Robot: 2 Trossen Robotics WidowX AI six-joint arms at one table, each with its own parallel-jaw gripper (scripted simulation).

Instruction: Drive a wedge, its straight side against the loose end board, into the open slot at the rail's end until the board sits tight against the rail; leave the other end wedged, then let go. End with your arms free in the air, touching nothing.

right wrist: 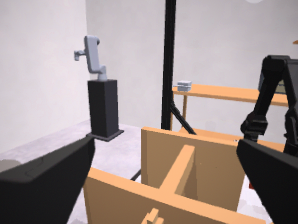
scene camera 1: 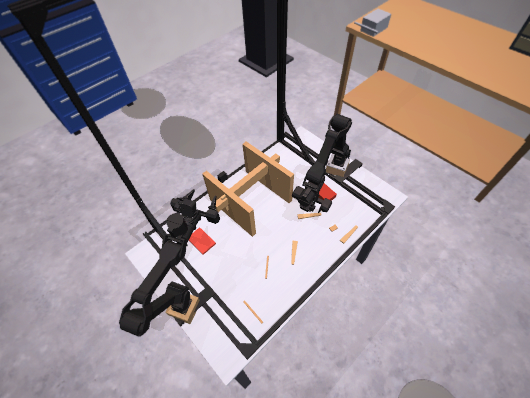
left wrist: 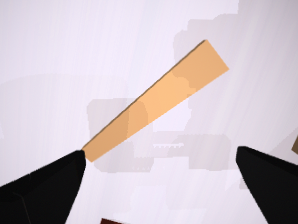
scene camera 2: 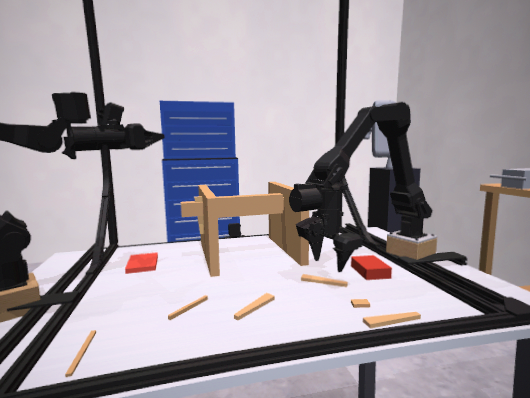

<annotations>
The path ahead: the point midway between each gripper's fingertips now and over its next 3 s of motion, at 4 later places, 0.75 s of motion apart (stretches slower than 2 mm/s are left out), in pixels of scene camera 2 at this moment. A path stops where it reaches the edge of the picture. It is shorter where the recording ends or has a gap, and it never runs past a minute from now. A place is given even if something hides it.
My left gripper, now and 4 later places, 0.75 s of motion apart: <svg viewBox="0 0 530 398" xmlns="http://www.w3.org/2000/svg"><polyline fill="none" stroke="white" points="327,266 319,265 312,265 310,275 310,274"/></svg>
My right gripper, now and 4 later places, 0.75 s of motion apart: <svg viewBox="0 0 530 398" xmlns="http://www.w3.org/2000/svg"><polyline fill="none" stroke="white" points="157,136 230,159 278,240 283,243 302,241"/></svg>
</annotations>
